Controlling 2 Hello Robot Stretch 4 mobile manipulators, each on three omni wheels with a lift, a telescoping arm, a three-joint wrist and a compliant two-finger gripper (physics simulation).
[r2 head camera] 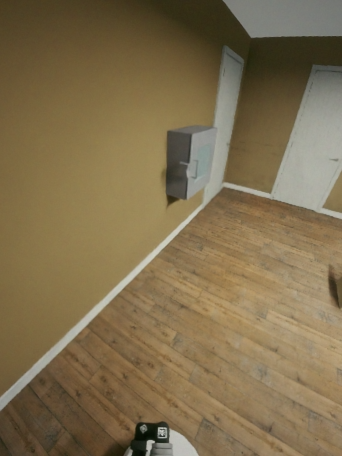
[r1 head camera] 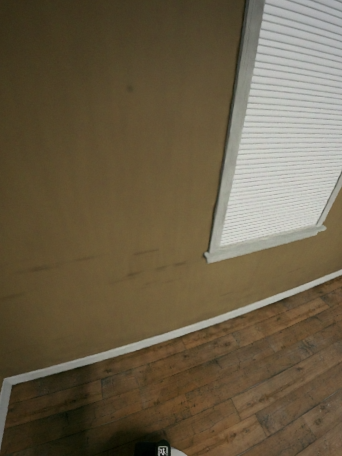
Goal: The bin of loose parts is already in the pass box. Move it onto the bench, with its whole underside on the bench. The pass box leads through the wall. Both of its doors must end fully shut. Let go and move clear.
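Note:
The pass box (r2 head camera: 178, 150), a grey metal box, is mounted on the left wall in the r2 view. Its near door (r2 head camera: 193, 191), with a glass pane and a handle, looks shut; I cannot tell whether it is fully so. The far door is hidden. The bin of loose parts and the bench do not show in either view. The r1 gripper and the r2 gripper are out of view; a black wrist part with a printed tag shows at the bottom of each view.
In the r1 view, a window with white blinds (r1 head camera: 285, 130) is set in the brown wall (r1 head camera: 115, 175) above a wood floor. In the r2 view, a white door (r2 head camera: 312, 145) stands at the back right, another (r2 head camera: 231, 95) beyond the pass box. Part of a tan object (r2 head camera: 339, 291) shows at the right edge.

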